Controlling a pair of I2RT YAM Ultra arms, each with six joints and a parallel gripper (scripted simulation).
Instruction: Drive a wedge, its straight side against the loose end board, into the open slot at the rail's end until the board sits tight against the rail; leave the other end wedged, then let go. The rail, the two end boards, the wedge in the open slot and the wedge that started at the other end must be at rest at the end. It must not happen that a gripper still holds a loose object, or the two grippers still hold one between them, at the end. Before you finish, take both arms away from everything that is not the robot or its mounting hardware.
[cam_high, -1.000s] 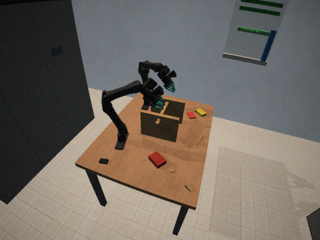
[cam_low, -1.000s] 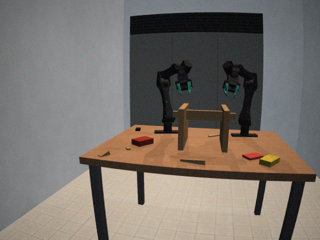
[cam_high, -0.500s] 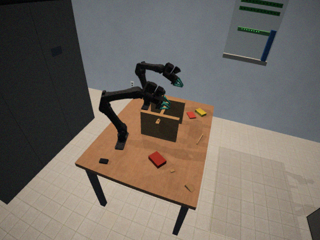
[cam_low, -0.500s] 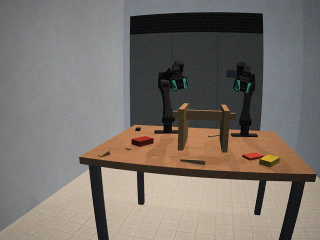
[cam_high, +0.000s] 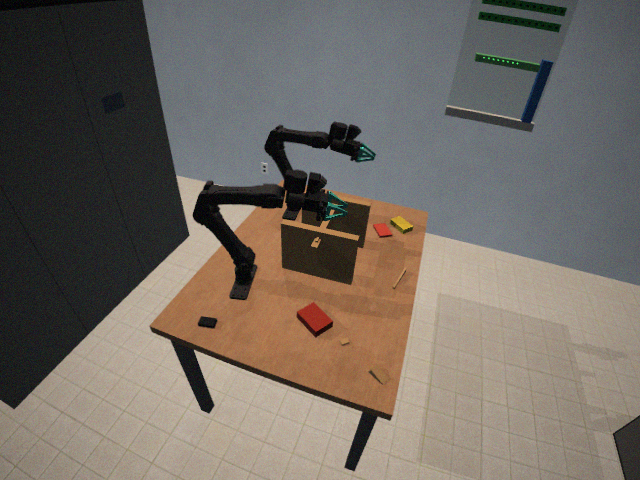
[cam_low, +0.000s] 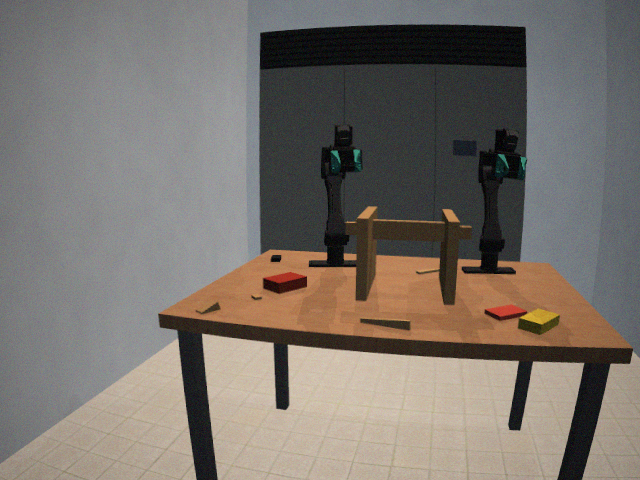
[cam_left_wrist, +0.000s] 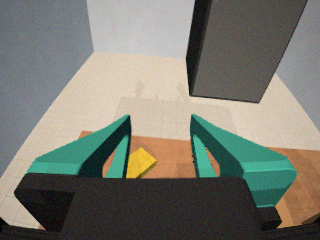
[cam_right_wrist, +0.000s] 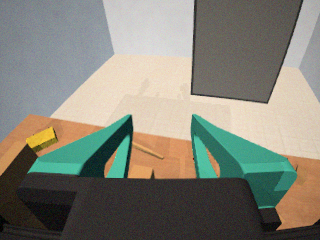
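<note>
Now: the rail 110 mm behind my left hand, 300 mm to the right of it and 200 mm below it. The rest, counted from my left hand: chip: 80 mm ahead, 730 mm to the right, 380 mm below; then black block: 410 mm behind, 820 mm to the right, 370 mm below; then flat red block: 110 mm ahead, 20 mm to the right, 380 mm below.
</note>
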